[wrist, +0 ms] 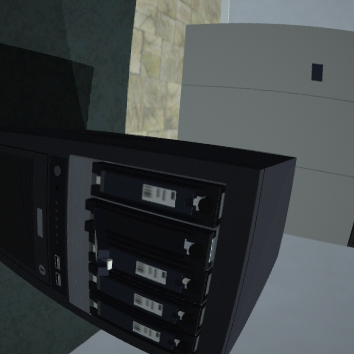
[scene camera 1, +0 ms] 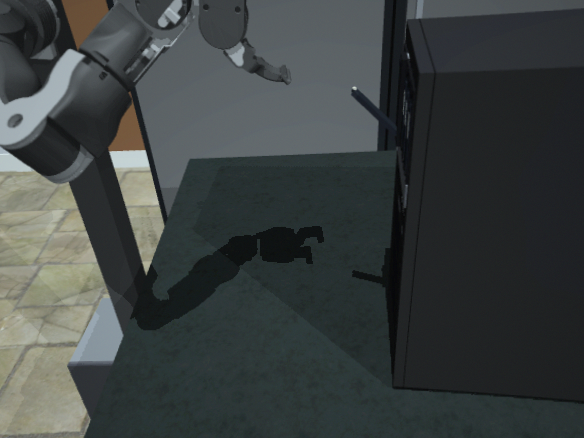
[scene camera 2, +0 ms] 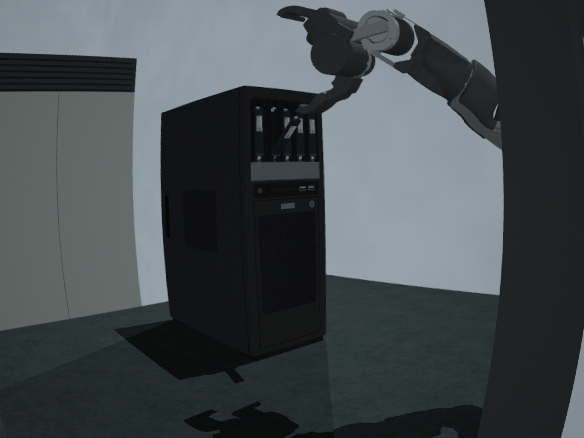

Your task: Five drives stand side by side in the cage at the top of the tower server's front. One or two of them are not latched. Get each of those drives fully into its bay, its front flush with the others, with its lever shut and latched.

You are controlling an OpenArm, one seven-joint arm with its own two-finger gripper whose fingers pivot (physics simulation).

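The black tower server (scene camera 1: 500,225) (scene camera 2: 205,165) (wrist: 275,200) stands upright with five drives side by side. The second drive from the left in scene camera 2, second from the top in the wrist view (wrist: 145,237), has its lever (scene camera 1: 372,107) (scene camera 2: 286,137) (wrist: 102,247) swung out, hinged at the drive's lower end. How far this drive sits out of its bay is hard to tell. The other four levers look shut against their drives, such as the end drive (scene camera 2: 259,130) (wrist: 160,194). My gripper (scene camera 2: 290,61) is open and empty, in front of and above the lever; its fingers do not show in the wrist view.
The server stands on a dark green table top (scene camera 1: 280,370) (scene camera 2: 400,320). A dark post (scene camera 2: 540,200) rises at the right in scene camera 2. A pale cabinet (scene camera 2: 95,200) (wrist: 265,120) stands behind the server. Shadows of the arm and lever fall on the table.
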